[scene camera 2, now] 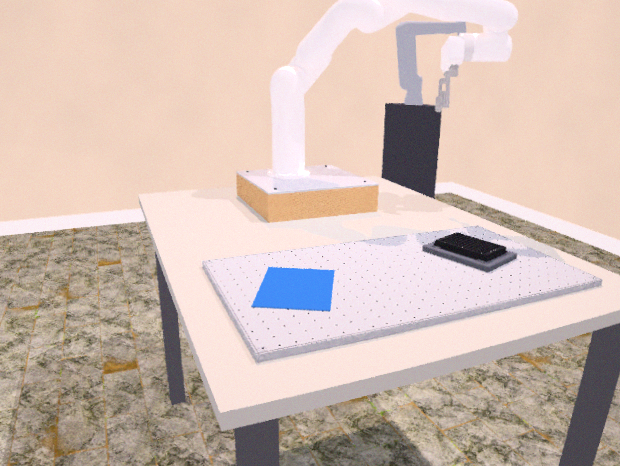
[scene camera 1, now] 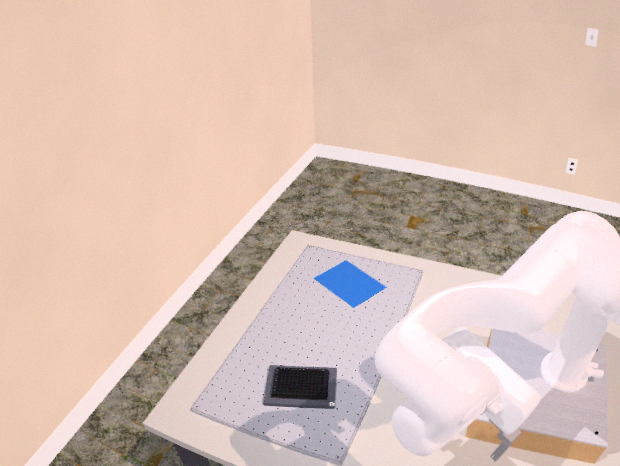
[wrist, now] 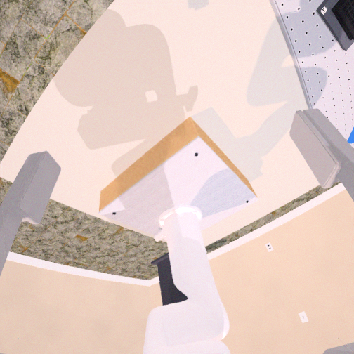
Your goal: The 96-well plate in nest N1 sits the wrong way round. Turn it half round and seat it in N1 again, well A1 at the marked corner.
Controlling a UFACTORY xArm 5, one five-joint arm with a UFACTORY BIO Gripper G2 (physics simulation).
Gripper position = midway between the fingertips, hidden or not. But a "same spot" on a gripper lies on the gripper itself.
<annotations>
gripper: scene camera 2; scene camera 1 461,423; wrist
same spot on gripper: [scene camera 2: 442,100] = [wrist: 302,153]
</annotations>
